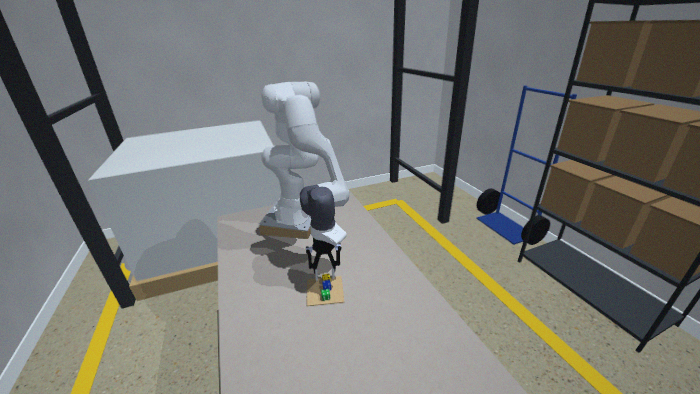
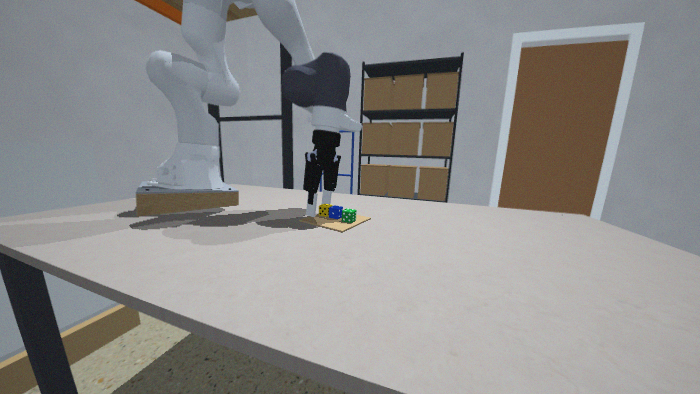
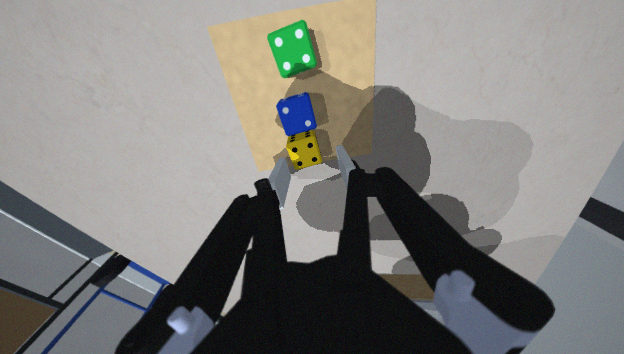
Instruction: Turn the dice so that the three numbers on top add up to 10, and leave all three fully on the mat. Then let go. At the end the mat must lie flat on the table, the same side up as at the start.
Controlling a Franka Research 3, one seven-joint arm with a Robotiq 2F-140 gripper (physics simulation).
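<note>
The tan mat (image 1: 337,296) (image 2: 344,228) (image 3: 345,40) lies flat on the table. A green die (image 1: 325,295) (image 2: 349,216) (image 3: 291,49) shows four on top and sits farthest from the arm's base. A blue die (image 1: 326,285) (image 2: 335,212) (image 3: 297,114) shows two on top, in the middle. A yellow die (image 1: 326,277) (image 2: 324,210) (image 3: 305,154) shows four on top, very close to the blue die and at the mat's edge; its overlap there is hard to tell. My gripper (image 1: 325,275) (image 2: 319,206) (image 3: 312,162) is partly open and empty, fingertips low on either side of the yellow die's base-side end.
The arm's base stands on a wooden block (image 1: 285,231) (image 2: 187,202) (image 3: 407,286) behind the gripper on the same table (image 1: 300,350) (image 2: 450,275). A shelf rack (image 2: 361,130) with cardboard boxes and a blue hand truck (image 1: 517,125) stand beyond the table.
</note>
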